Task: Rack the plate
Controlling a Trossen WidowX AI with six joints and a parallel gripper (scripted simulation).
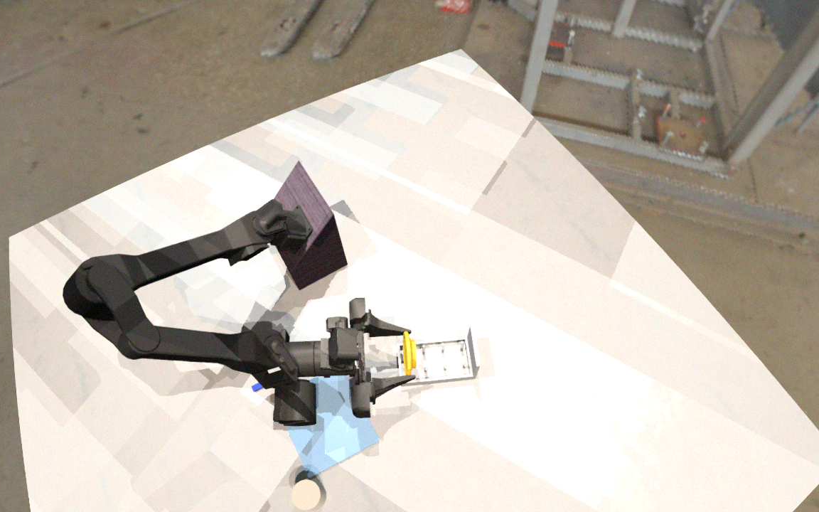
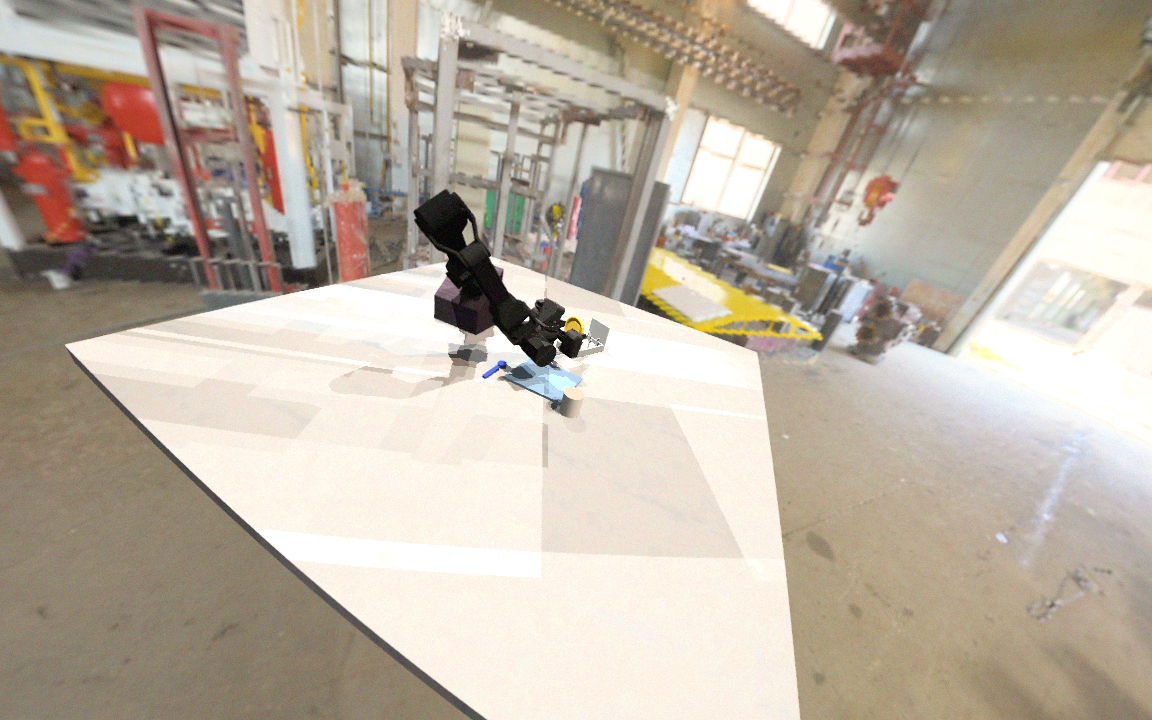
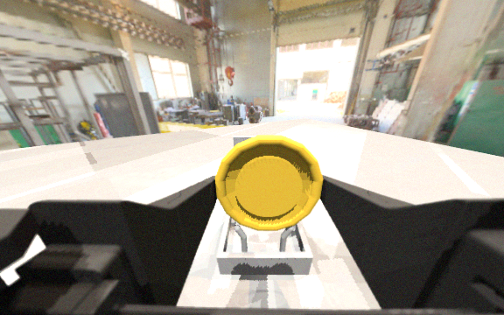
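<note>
Right now the grey dish rack is 50 mm below my gripper tip, 40 mm to the left of it and 10 mm ahead of it. Round my gripper tip: blue spoon 220 mm to the right, 110 mm behind, 70 mm below; then light blue mat 180 mm to the right, 70 mm below; then yellow plate 10 mm to the right.
</note>
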